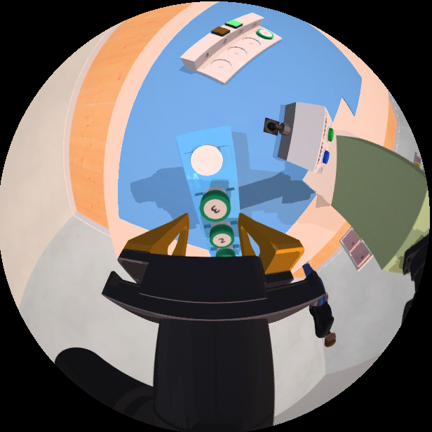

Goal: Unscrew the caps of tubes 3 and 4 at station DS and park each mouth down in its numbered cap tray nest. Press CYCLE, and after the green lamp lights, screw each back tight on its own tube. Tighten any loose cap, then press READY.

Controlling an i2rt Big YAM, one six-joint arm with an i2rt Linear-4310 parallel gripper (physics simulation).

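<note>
My gripper is partly open and empty, its two orange fingers apart on either side of the row of caps. A green cap marked 3 sits on a greyish tube at the fingertips. A green cap marked 2 is between the fingers' lower parts, nearer the palm, and another green cap is partly hidden by the palm. The light blue rack holds these and a white round top beyond cap 3. The white cap tray has a green-rimmed cap in its end nest; its other nests look empty.
On the cap tray are a bright green square and a brown square. A grey control box with a green button and a blue button stands right of the rack, a black fitting at its side.
</note>
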